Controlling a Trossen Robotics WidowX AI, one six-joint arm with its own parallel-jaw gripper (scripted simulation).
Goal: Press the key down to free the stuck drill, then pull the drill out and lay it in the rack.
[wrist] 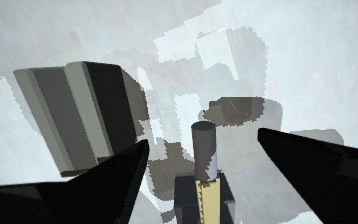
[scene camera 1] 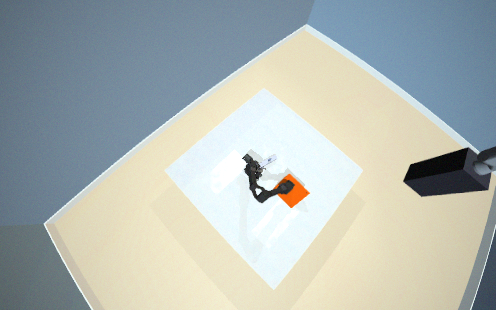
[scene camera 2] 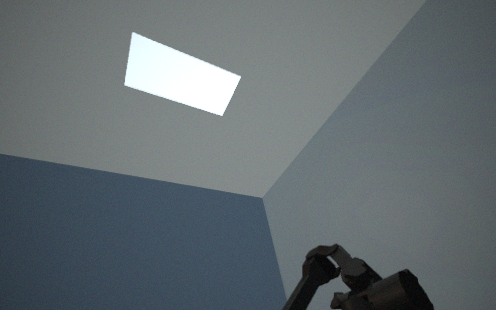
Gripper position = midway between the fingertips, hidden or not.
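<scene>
My gripper [wrist: 202, 139] open, holding nothing. Grey ribbed block [wrist: 82, 110] here too.
</scene>
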